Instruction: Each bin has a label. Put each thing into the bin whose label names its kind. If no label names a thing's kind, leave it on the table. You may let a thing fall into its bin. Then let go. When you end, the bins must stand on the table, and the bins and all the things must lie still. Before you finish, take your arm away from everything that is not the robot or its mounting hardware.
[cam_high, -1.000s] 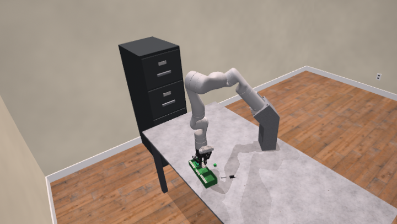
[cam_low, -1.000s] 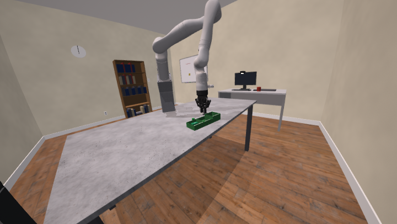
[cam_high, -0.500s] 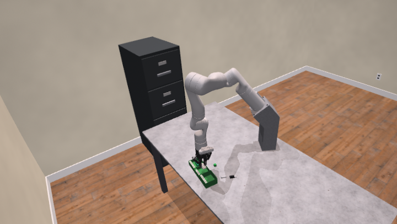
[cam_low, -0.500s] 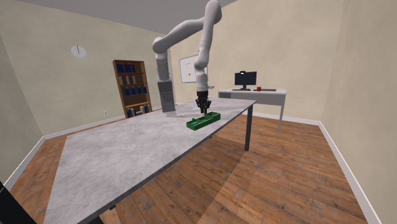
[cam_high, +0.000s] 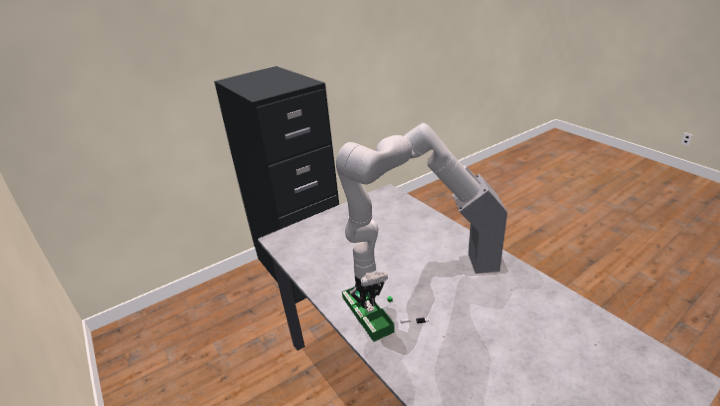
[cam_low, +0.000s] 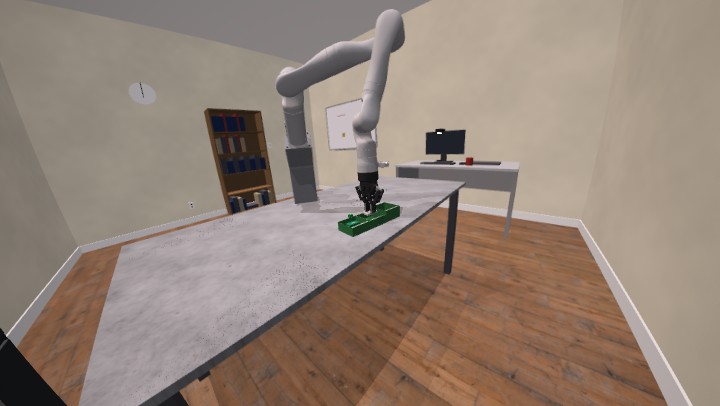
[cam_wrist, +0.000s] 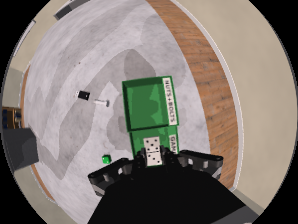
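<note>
Right now the green bin row is 40 mm below my hand. The rest, counted from my hand: white piece: 20 mm below; then grey pin: 50 mm behind, 120 mm to the left, 50 mm below; then small green cube: 100 mm behind, 10 mm to the left, 50 mm below.
</note>
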